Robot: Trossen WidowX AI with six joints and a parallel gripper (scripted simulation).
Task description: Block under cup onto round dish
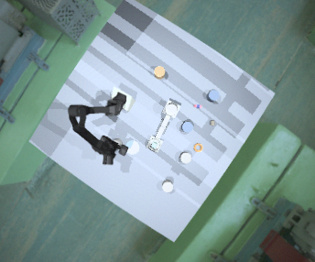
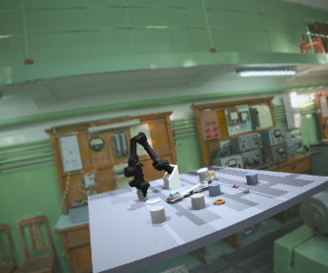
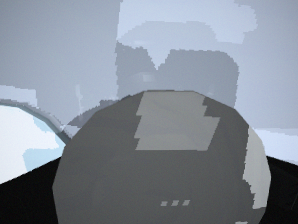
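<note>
Now: gripper tip 23 cm short of the pale green block, 11 cm to the right of it and 2 cm below it. Also, from my gripper tip: white cup: 23 cm ahead, 38 cm to the left, 9 cm above; round pale-blue dish: 10 cm ahead, 3 cm to the left, 2 cm below; yellow cylinder: 6 cm ahead, 55 cm to the left, 1 cm above.
</note>
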